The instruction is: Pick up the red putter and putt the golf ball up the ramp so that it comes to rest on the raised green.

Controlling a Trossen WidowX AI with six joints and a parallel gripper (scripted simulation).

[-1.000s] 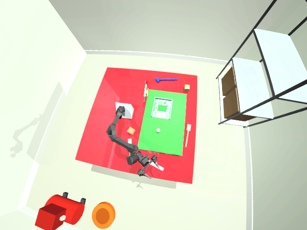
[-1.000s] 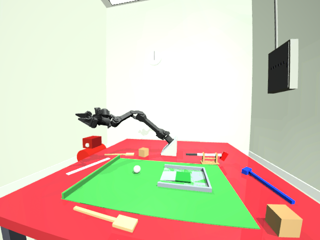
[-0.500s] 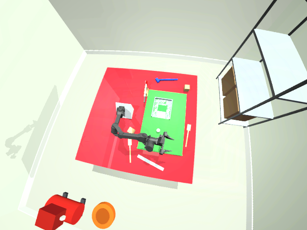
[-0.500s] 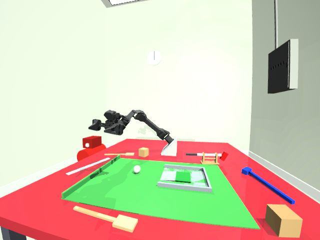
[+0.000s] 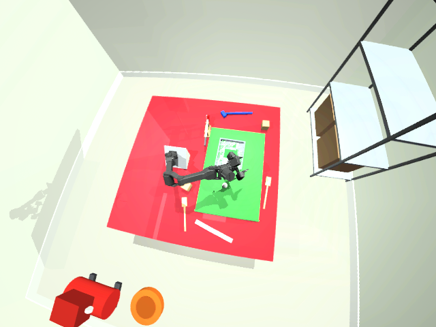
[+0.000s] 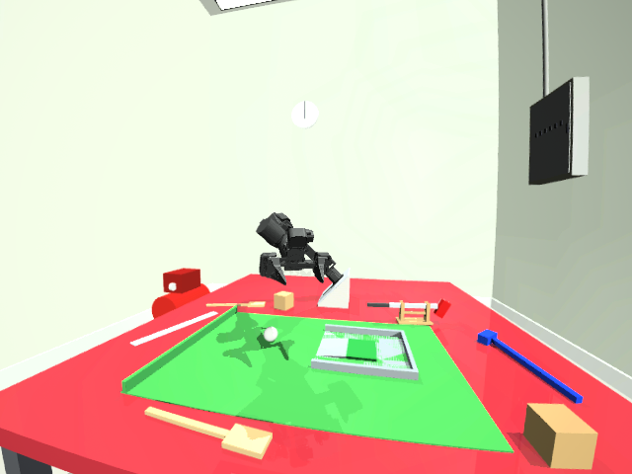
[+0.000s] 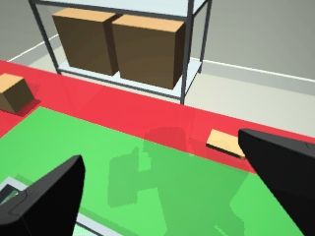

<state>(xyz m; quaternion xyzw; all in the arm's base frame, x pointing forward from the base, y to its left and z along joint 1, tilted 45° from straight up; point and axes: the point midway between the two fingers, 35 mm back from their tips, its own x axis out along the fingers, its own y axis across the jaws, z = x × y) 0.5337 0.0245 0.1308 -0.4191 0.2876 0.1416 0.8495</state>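
Now: the red putter 33 cm to the left of my gripper tip, 33 cm behind it and 16 cm below it. Round my gripper tip: white golf ball 19 cm below, 13 cm to the right, 13 cm behind; then green mat 22 cm below, 8 cm behind, 1 cm to the left; then small wooden rack 34 cm to the left, 33 cm behind, 18 cm below.
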